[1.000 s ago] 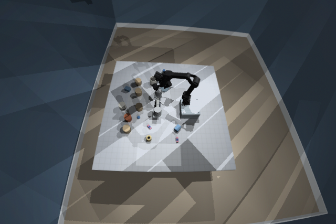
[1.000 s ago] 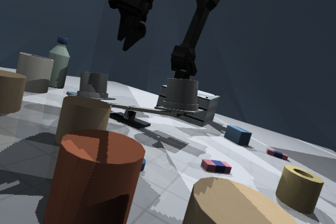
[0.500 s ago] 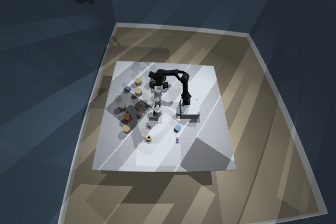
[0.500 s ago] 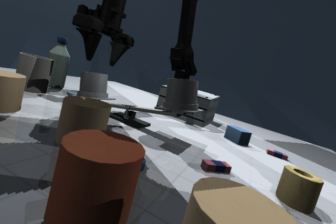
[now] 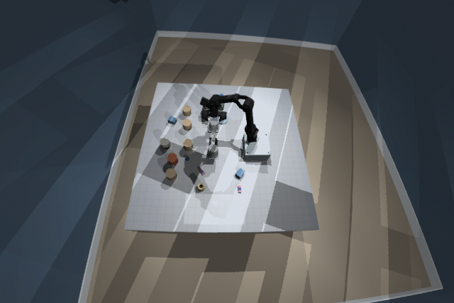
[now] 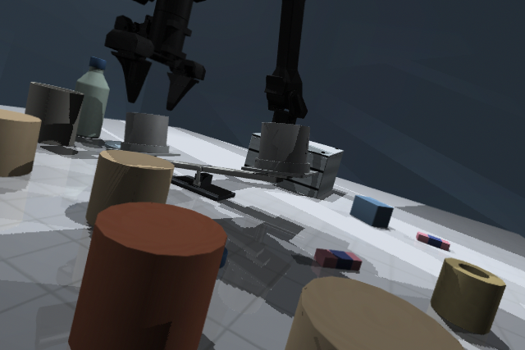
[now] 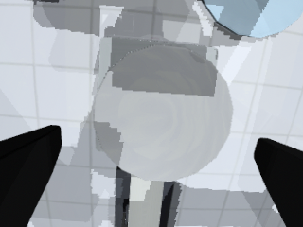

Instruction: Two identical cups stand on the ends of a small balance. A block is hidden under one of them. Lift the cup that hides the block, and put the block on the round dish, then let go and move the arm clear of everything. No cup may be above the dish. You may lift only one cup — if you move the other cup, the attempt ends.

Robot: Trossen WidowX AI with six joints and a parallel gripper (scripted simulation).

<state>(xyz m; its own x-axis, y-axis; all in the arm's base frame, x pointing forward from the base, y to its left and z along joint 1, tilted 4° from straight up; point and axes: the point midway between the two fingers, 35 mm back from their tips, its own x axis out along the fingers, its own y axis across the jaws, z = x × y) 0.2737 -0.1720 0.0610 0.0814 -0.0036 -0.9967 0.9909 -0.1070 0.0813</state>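
My gripper tip is now 7 cm above the dark grey block. The rest, counted from my gripper tip: light blue round dish (9 cm behind, 9 cm to the right, 10 cm below); then small balance (2 cm ahead, 14 cm to the left, 8 cm below); then bottle (8 cm behind, 22 cm to the right, 1 cm above).
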